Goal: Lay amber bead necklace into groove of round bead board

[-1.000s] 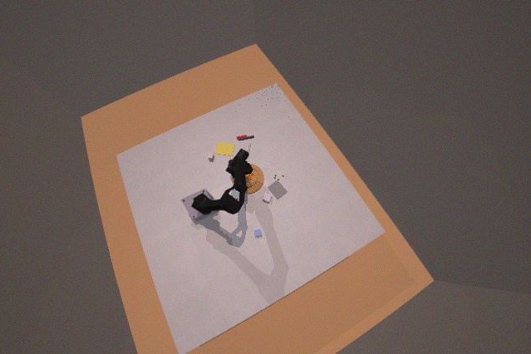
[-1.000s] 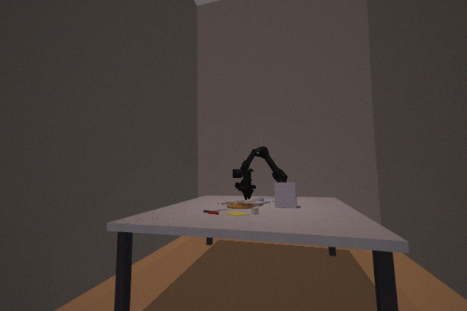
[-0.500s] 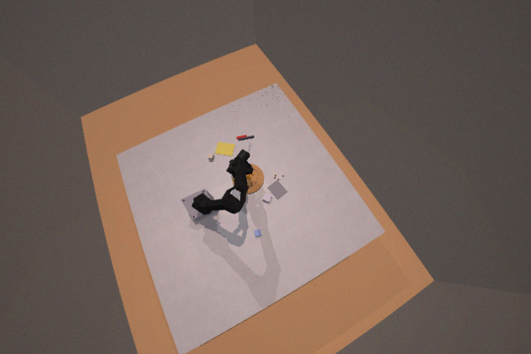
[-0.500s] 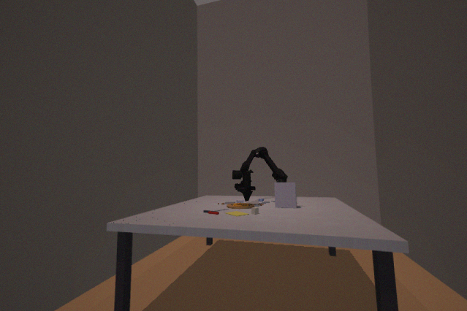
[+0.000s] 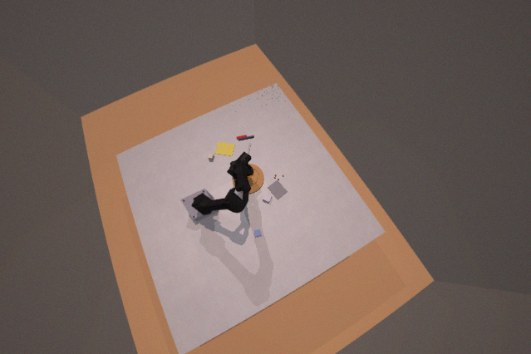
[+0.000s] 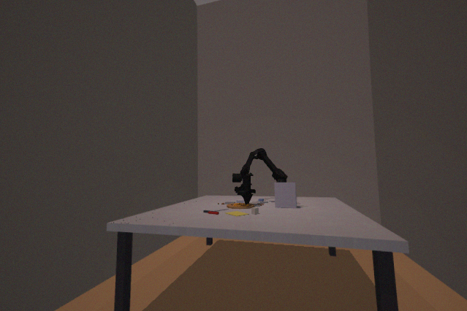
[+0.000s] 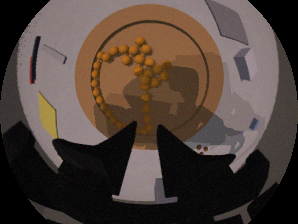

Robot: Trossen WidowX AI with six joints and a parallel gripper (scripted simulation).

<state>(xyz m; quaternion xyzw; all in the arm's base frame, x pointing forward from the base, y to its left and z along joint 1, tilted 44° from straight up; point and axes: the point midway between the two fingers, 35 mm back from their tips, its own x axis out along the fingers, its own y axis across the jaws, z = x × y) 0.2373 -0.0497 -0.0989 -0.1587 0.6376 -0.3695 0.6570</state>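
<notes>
My gripper tip is 5 cm short of the round bead board, 1 cm to the left of it and 1 cm above it. Also, from my gripper tip: cream cube: 24 cm to the left, 9 cm behind; then thin grey bar: 16 cm to the left, 15 cm ahead, 2 cm below; then grey square plate: 17 cm to the right, 17 cm ahead, 2 cm below.
</notes>
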